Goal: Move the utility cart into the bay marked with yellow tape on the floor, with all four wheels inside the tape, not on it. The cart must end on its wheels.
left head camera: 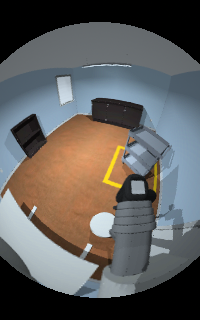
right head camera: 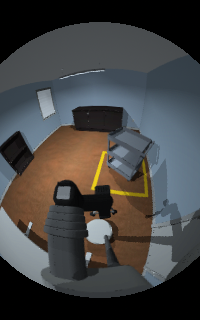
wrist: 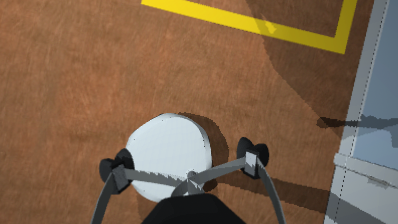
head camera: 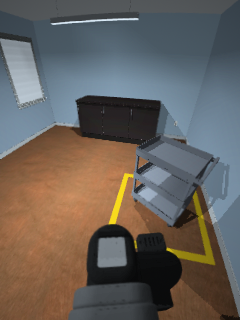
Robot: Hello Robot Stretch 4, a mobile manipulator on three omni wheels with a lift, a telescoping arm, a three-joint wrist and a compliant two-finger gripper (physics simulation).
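Where they show: gripper, fingertip midpoint: (wrist: 186, 156); robot's base at its link origin: (left head camera: 103, 223) (right head camera: 98, 230) (wrist: 170, 152).
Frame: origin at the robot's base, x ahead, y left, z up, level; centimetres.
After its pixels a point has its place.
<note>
The grey three-tier utility cart (head camera: 175, 155) {x 123.8, y -67.1, z 76.5 cm} (left head camera: 150, 139) {x 122.3, y -66.5, z 76.6 cm} (right head camera: 131, 140) {x 118.8, y -65.9, z 76.5 cm} looks upright, turned at an angle within the bay outlined in yellow tape (head camera: 118, 205) {x 124.4, y -9.4, z -2.8 cm} (left head camera: 112, 165) {x 120.2, y -9.9, z -2.8 cm} (right head camera: 120, 192) {x 66.4, y -47.1, z -2.7 cm} (wrist: 225, 18) {x 70.0, y -35.0, z -2.8 cm}. Its left and near wheels show inside the tape in the head view. Its right side is close to the right tape line. The far wheels are hidden, so I cannot tell where they stand. The cart does not show in the wrist view. My gripper (wrist: 186, 156) {x 17.5, y -8.7, z 94.0 cm} (right head camera: 104, 213) {x 17.5, y -8.7, z 94.0 cm} is partly open and empty, outside the near tape line and apart from the cart.
A dark cabinet (head camera: 117, 120) {x 302.1, y -16.7, z 51.2 cm} (left head camera: 116, 114) {x 301.0, y -20.2, z 43.4 cm} (right head camera: 97, 120) {x 301.4, y -18.9, z 43.7 cm} stands at the back wall. A wall runs close along the bay's right side. A dark shelf unit (left head camera: 41, 134) {x 193.4, y 215.4, z 26.5 cm} is at the left. A white round disc (wrist: 167, 145) {x 6.9, y -0.1, z 18.7 cm} (left head camera: 102, 225) {x -1.4, y 1.6, z 18.7 cm} (right head camera: 99, 231) {x -0.2, y -2.7, z 18.7 cm} shows below the gripper.
</note>
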